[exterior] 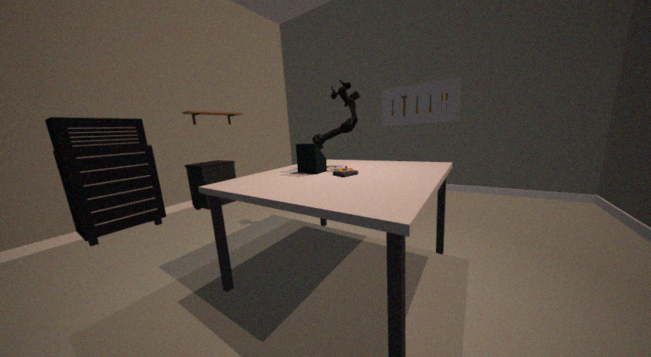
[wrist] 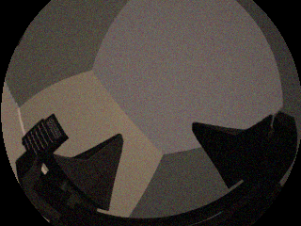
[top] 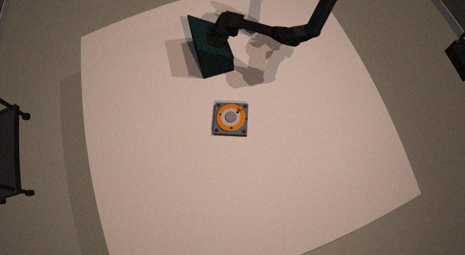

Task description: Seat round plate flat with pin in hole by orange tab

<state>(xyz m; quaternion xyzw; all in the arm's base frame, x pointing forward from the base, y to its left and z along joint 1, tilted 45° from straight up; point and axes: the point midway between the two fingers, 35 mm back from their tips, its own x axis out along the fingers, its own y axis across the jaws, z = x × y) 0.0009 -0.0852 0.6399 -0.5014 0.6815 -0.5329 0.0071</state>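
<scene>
Right now my gripper tip is 670 mm above the grey square base, 390 mm to the left of it and 320 mm short of it.
</scene>
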